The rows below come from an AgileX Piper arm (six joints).
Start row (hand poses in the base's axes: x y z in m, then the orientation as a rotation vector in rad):
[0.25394, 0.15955, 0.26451, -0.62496, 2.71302, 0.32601]
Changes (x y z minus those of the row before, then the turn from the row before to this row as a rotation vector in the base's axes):
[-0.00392, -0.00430, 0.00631, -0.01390, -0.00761, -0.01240]
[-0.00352, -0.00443, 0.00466, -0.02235, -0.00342, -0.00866]
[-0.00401, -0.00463, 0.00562, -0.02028, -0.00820, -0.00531]
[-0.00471, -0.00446, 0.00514, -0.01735, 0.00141, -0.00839]
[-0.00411, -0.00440, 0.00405, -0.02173, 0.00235, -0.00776]
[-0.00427, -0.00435, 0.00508, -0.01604, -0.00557, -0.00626]
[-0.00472, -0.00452, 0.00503, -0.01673, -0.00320, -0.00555]
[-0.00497, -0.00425, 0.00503, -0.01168, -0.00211, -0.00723]
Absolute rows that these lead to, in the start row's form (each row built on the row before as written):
[0.25002, 0.15525, 0.27082, -0.61173, 2.71301, 0.30133]
[0.24650, 0.15082, 0.27548, -0.60600, 2.71848, 0.26789]
[0.24249, 0.14619, 0.28110, -0.60410, 2.71766, 0.23628]
[0.23778, 0.14173, 0.28624, -0.59748, 2.72573, 0.21131]
[0.23367, 0.13733, 0.29029, -0.59291, 2.73545, 0.18081]
[0.22940, 0.13298, 0.29537, -0.58826, 2.73551, 0.15562]
[0.22468, 0.12846, 0.30040, -0.58492, 2.73764, 0.13046]
[0.21971, 0.12421, 0.30543, -0.57796, 2.73998, 0.11212]

